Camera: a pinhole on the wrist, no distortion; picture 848 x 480 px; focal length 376.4 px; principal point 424.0 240.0 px. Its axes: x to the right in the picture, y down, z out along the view. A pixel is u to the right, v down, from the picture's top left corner.
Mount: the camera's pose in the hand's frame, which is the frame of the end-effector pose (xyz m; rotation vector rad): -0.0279 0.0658 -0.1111 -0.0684 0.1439 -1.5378
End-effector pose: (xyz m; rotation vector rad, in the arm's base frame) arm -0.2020 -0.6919 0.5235 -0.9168 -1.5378 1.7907
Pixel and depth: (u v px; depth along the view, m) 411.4 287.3 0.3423
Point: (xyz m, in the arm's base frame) -0.4187 -0.7800 0.4741
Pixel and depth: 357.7 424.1 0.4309
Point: -0.5772 -0.6870 0.3943
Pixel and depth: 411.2 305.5 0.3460
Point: -0.4300 -0.7668 0.4715
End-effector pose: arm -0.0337 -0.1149 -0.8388 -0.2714 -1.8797 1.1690
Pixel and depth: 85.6 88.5 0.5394
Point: -0.4214 -0.2381 -1.4411
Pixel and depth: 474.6 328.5 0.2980
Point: -0.2188 -0.1653 -0.8329
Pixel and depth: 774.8 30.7 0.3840
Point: -0.0655 -0.5588 -0.7305
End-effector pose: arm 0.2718 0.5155 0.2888 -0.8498 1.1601 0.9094
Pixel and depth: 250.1 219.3 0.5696
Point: 0.1739 1.0626 0.3430
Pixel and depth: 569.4 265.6 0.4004
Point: 0.4801 0.7302 0.2940
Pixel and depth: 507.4 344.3 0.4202
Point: 0.4396 0.7780 0.2034
